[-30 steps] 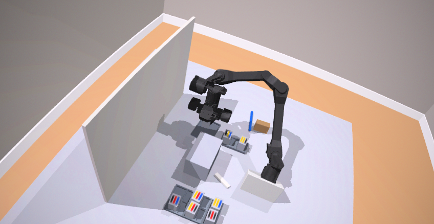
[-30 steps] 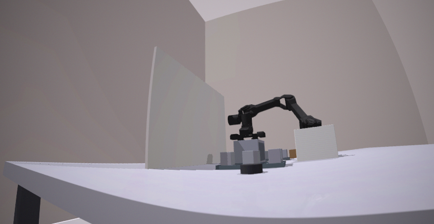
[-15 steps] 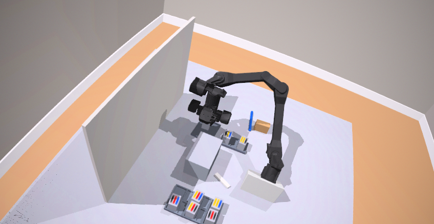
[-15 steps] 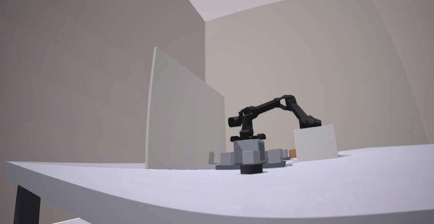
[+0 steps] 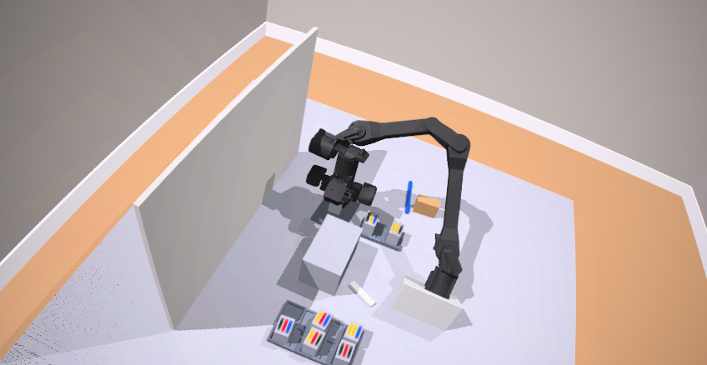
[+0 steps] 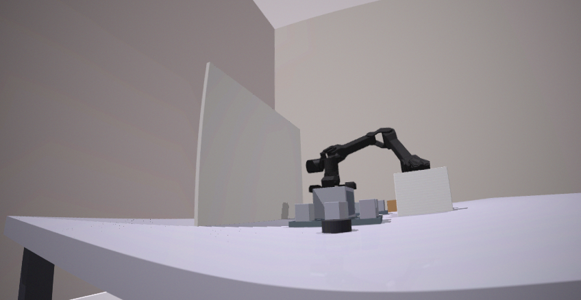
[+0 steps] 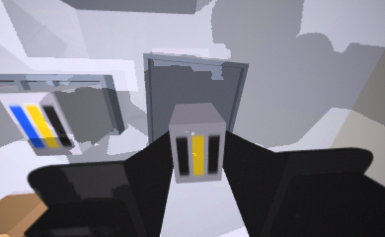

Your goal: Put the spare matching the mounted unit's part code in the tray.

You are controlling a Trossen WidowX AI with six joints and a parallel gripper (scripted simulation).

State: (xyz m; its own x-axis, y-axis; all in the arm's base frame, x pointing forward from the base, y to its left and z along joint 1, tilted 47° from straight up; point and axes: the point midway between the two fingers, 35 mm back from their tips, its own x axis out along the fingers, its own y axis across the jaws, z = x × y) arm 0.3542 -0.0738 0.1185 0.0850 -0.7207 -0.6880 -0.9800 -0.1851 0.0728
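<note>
The flat grey tray lies 3 cm below my gripper tip. Round my gripper tip: blue pen: 19 cm to the right, 16 cm behind, 3 cm below; then grey wall panel: 20 cm to the left, 19 cm above, 18 cm ahead; then tan block: 22 cm behind, 17 cm to the right, 1 cm below.
</note>
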